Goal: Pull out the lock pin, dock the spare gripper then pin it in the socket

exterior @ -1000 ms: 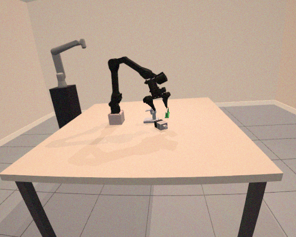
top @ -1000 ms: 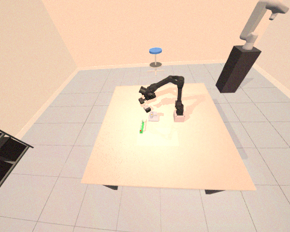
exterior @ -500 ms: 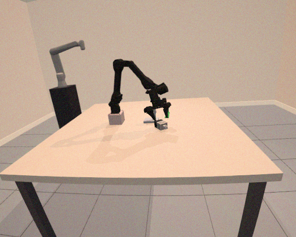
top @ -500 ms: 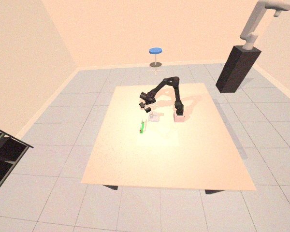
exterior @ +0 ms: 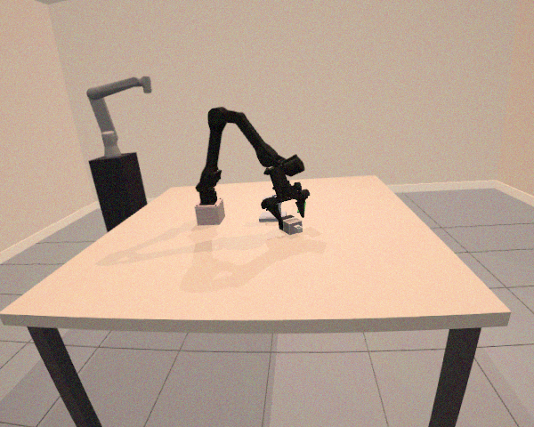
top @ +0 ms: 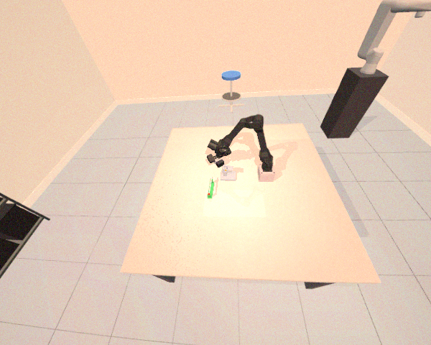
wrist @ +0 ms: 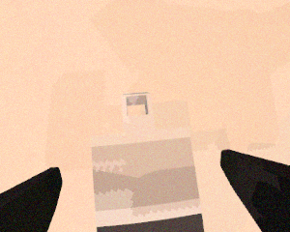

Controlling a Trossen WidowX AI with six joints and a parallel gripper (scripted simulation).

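My gripper tip is 2 cm above the spare gripper. Also, from my gripper tip: mount 15 cm to the left, 8 cm behind, 1 cm above; then green cradle 27 cm to the left, 4 cm ahead, 2 cm below.
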